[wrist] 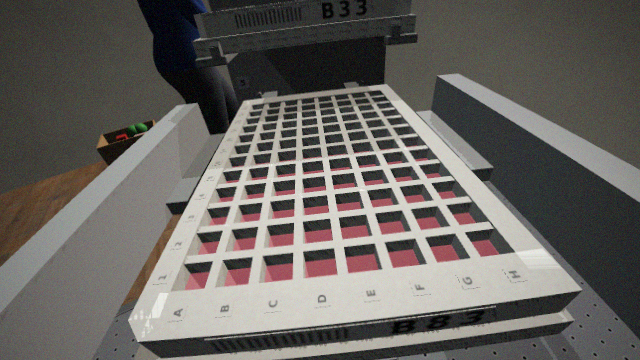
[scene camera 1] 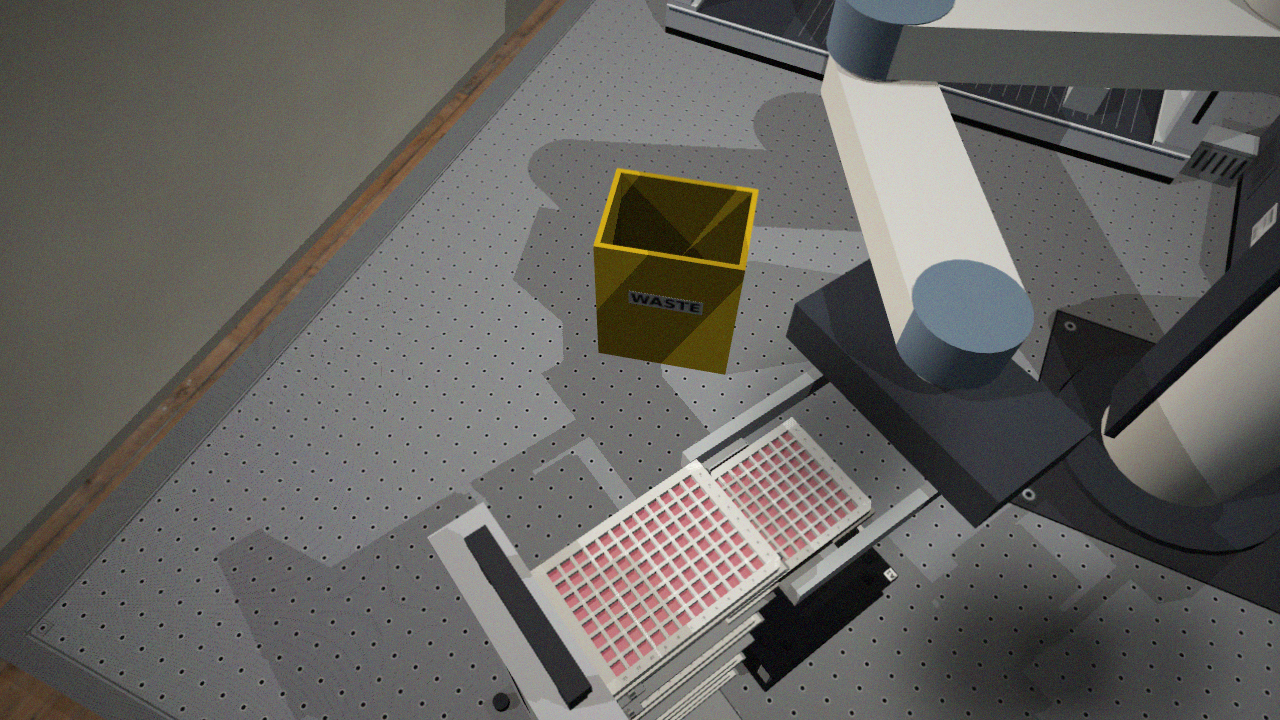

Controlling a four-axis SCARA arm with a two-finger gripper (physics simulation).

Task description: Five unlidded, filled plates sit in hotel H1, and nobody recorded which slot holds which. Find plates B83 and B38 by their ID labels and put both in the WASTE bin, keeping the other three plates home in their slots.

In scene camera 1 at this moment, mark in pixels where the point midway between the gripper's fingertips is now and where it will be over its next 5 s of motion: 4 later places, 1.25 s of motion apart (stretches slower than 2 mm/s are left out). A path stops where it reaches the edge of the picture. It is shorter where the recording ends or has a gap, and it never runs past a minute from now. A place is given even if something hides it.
The gripper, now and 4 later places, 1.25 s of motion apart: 736, 526; 831, 430; 683, 147; 672, 220; 768, 514
